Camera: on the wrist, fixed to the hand. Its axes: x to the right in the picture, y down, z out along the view.
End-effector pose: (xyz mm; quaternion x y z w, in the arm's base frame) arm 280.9 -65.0 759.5 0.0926 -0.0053 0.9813 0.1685
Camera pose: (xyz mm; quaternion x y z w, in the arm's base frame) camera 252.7 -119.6 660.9 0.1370 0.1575 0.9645 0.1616
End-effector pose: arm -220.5 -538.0 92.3 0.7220 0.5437 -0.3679 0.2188
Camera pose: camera -137.0 -491.3 158.2 0.7356 0.4785 -0.4691 0.0999
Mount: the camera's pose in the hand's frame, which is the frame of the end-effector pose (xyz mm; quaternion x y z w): -10.0 58.8 -99.7 0.1678 -0.0177 -0.0114 0.9856
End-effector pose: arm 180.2 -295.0 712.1 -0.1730 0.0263 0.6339 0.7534
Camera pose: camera 139.5 -325.7 607.7 -0.0332 0.1170 0.6148 0.7792
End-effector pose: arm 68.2 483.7 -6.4 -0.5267 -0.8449 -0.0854 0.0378
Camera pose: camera 122.7 481.8 96.2 -0.5047 -0.8537 0.0665 0.1097
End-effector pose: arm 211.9 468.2 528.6 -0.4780 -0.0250 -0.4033 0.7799
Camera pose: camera 209.0 410.7 427.7 -0.3471 -0.1116 -0.3937 0.8438
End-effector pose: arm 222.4 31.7 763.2 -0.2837 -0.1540 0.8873 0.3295
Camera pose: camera 259.7 -9.7 661.2 -0.2069 -0.0120 0.9016 0.3797
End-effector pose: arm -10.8 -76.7 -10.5 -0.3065 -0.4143 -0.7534 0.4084
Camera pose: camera 32.8 -179.3 -43.3 -0.2422 -0.5455 -0.6723 0.4380
